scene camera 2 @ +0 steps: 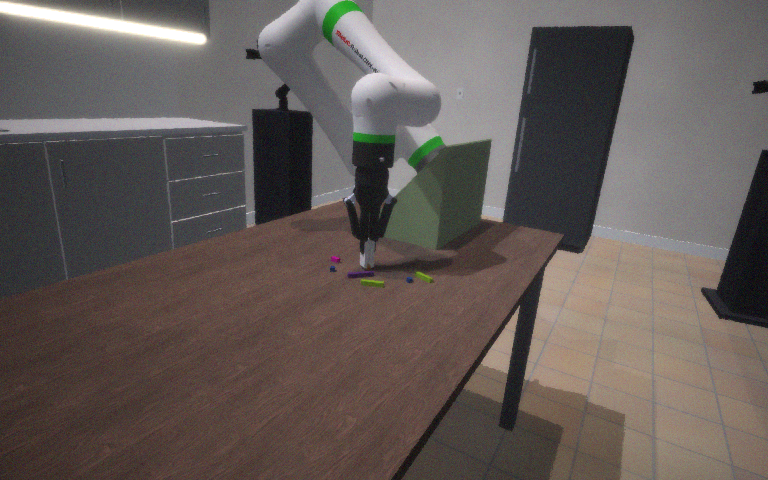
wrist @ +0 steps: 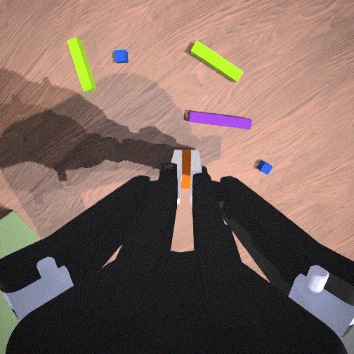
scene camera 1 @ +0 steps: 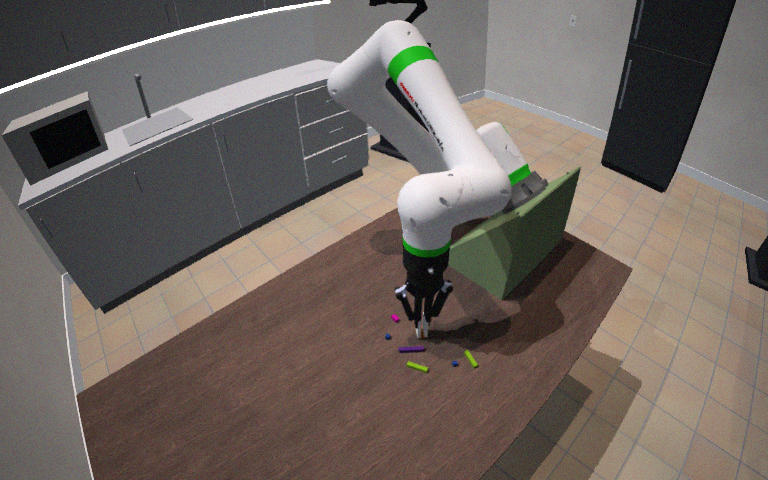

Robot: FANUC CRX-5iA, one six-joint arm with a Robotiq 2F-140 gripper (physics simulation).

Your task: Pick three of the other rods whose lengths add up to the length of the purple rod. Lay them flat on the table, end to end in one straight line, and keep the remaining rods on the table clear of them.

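Pixels of known places: gripper, fingertip midpoint: (scene camera 2: 366, 265) (scene camera 1: 421, 333); arm's base, origin of the base link: (scene camera 1: 524, 201).
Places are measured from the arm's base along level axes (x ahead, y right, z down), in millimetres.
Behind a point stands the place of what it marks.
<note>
My gripper (scene camera 1: 421, 333) @[x 450, y 44, z 172 mm] (scene camera 2: 367, 264) @[x 450, y 44, z 172 mm] (wrist: 186, 162) is shut on the orange rod (wrist: 186, 175), low at the table. The purple rod (scene camera 1: 411, 349) @[x 506, y 33, z 169 mm] (scene camera 2: 360, 274) @[x 509, y 33, z 171 mm] (wrist: 220, 120) lies flat close to the fingertips. One lime rod (scene camera 1: 417, 366) @[x 537, y -9, z 168 mm] (scene camera 2: 372, 283) @[x 540, y -10, z 172 mm] (wrist: 217, 61) lies beyond the purple rod. The other lime rod (scene camera 1: 471, 358) @[x 443, y -99, z 168 mm] (scene camera 2: 424, 277) @[x 450, y -101, z 171 mm] (wrist: 81, 65) lies apart, beside a small blue rod (scene camera 1: 454, 363) @[x 479, y -74, z 168 mm] (scene camera 2: 409, 279) @[x 481, y -75, z 170 mm] (wrist: 121, 56). Another blue rod (scene camera 1: 387, 336) @[x 511, y 103, z 168 mm] (scene camera 2: 332, 268) @[x 512, y 103, z 170 mm] (wrist: 265, 167) and a magenta rod (scene camera 1: 395, 318) @[x 454, y 124, z 168 mm] (scene camera 2: 335, 259) @[x 456, y 125, z 171 mm] lie on the opposite side. The magenta rod does not show in the wrist view.
The rods lie on a brown wooden table (scene camera 1: 226, 367) @[x 850, y 347, z 178 mm] (scene camera 2: 198, 362) @[x 928, y 105, z 178 mm]. A green angled block (scene camera 1: 532, 243) @[x 120, y -82, z 38 mm] (scene camera 2: 464, 192) @[x 59, y -91, z 42 mm] stands at the arm's base, behind the gripper. The arm casts a dark shadow over the table beside the gripper.
</note>
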